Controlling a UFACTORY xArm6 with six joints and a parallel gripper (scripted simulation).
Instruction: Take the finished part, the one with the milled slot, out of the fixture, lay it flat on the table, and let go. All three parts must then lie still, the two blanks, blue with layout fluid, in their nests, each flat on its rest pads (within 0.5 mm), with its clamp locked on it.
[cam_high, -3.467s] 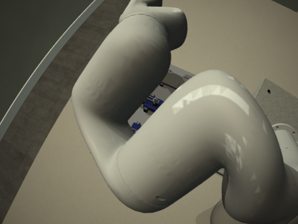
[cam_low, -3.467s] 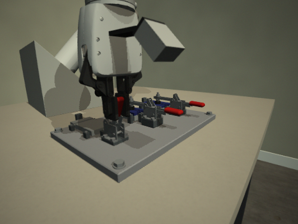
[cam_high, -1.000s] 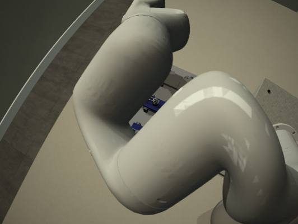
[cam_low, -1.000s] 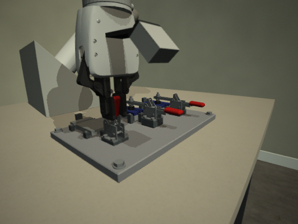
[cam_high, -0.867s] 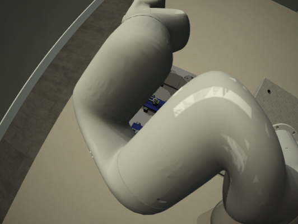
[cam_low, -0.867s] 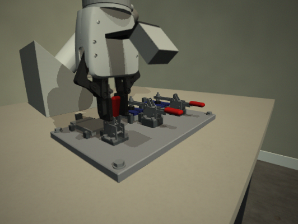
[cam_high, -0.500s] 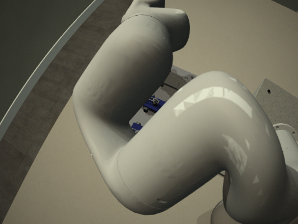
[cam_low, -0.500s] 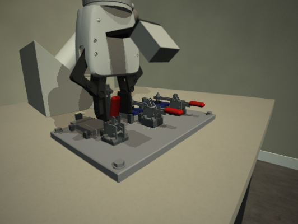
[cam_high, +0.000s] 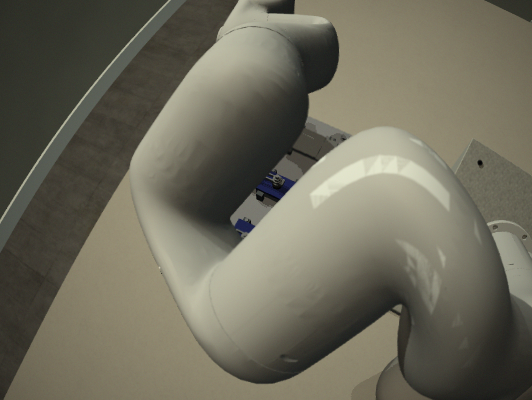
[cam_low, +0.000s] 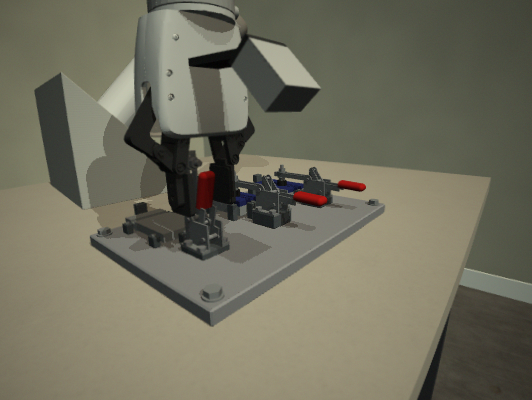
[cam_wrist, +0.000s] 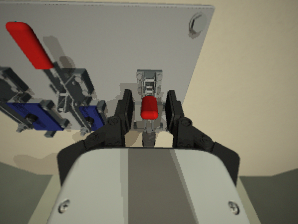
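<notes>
Right now my hand is 10 cm past the grey finished part, 5 cm above it and 1 cm to the right of it. From my hand the other things lie so: blue blank (23 cm to the left, 7 cm behind, 5 cm below); then grey fixture plate (11 cm to the left, 7 cm below, 3 cm behind).
</notes>
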